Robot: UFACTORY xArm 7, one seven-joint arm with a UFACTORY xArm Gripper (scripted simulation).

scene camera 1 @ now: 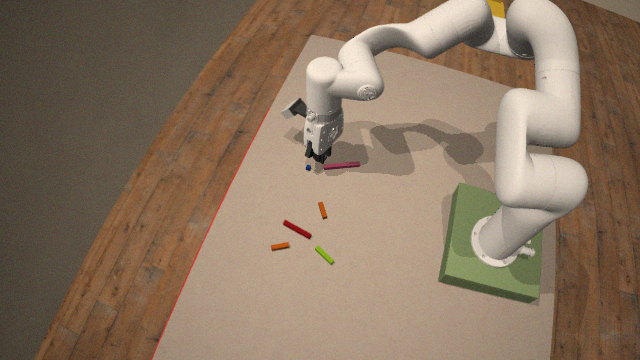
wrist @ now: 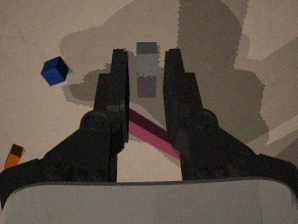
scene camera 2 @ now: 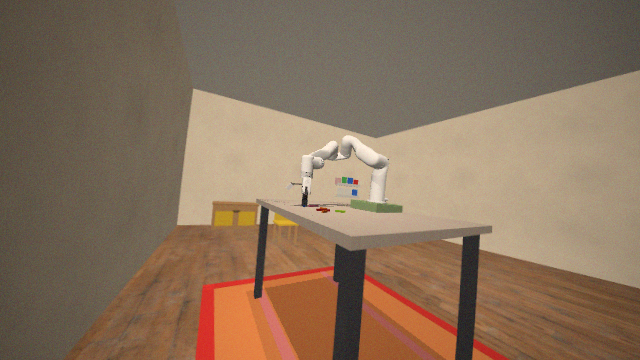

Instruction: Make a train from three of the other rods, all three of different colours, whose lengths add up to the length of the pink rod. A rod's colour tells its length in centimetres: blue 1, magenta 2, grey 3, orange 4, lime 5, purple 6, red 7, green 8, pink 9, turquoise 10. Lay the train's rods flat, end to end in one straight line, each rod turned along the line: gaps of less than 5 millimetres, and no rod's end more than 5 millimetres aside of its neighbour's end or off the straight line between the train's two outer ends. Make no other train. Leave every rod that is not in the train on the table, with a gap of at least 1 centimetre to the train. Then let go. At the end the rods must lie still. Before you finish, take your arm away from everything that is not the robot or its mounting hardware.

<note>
I see my gripper (scene camera 1: 321,157), a pink rod (wrist: 142,128) and a grey rod (wrist: 146,52).
My gripper also shows in the wrist view (wrist: 146,69).
</note>
